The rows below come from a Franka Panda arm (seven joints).
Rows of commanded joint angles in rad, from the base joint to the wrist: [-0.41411, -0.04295, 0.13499, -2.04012, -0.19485, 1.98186, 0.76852]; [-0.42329, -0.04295, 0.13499, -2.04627, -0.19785, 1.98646, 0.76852]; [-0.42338, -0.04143, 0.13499, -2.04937, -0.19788, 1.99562, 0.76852]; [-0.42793, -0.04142, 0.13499, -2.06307, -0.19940, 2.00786, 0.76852]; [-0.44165, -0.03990, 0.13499, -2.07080, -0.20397, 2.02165, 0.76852]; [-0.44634, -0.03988, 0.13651, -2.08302, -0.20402, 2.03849, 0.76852]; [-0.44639, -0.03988, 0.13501, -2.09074, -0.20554, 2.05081, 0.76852]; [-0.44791, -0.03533, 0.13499, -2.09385, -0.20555, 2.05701, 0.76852]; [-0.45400, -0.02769, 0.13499, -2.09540, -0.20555, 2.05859, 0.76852]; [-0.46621, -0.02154, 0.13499, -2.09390, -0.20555, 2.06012, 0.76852]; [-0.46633, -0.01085, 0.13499, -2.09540, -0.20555, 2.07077, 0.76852]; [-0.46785, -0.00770, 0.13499, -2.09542, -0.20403, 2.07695, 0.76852]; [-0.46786, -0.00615, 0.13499, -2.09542, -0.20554, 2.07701, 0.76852]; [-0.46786, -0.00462, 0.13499, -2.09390, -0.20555, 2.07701, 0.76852]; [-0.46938, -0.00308, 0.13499, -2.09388, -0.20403, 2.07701, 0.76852]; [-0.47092, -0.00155, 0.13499, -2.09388, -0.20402, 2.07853, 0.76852]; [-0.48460, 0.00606, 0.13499, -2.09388, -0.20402, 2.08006, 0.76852]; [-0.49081, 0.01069, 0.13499, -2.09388, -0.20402, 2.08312, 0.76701]
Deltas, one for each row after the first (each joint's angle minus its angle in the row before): [-0.00918, 0.00000, 0.00000, -0.00615, -0.00300, 0.00460, 0.00000]; [-0.00009, 0.00152, 0.00000, -0.00310, -0.00003, 0.00916, 0.00000]; [-0.00455, 0.00001, 0.00000, -0.01370, -0.00152, 0.01224, 0.00000]; [-0.01372, 0.00152, 0.00000, -0.00773, -0.00457, 0.01379, 0.00000]; [-0.00469, 0.00002, 0.00152, -0.01222, -0.00005, 0.01684, 0.00000]; [-0.00005, 0.00000, -0.00150, -0.00772, -0.00152, 0.01232, 0.00000]; [-0.00152, 0.00455, -0.00002, -0.00311, -0.00001, 0.00620, 0.00000]; [-0.00609, 0.00764, 0.00000, -0.00155, 0.00000, 0.00158, 0.00000]; [-0.01221, 0.00615, 0.00000, 0.00150, 0.00000, 0.00153, 0.00000]; [-0.00012, 0.01069, 0.00000, -0.00150, 0.00000, 0.01065, 0.00000]; [-0.00152, 0.00315, 0.00000, -0.00002, 0.00152, 0.00618, 0.00000]; [-0.00001, 0.00155, 0.00000, 0.00000, -0.00151, 0.00006, 0.00000]; [0.00000, 0.00153, 0.00000, 0.00152, -0.00001, 0.00000, 0.00000]; [-0.00152, 0.00154, 0.00000, 0.00002, 0.00152, 0.00000, 0.00000]; [-0.00154, 0.00153, 0.00000, 0.00000, 0.00001, 0.00152, 0.00000]; [-0.01368, 0.00761, 0.00000, 0.00000, 0.00000, 0.00153, 0.00000]; [-0.00621, 0.00463, 0.00000, 0.00000, 0.00000, 0.00306, -0.00151]
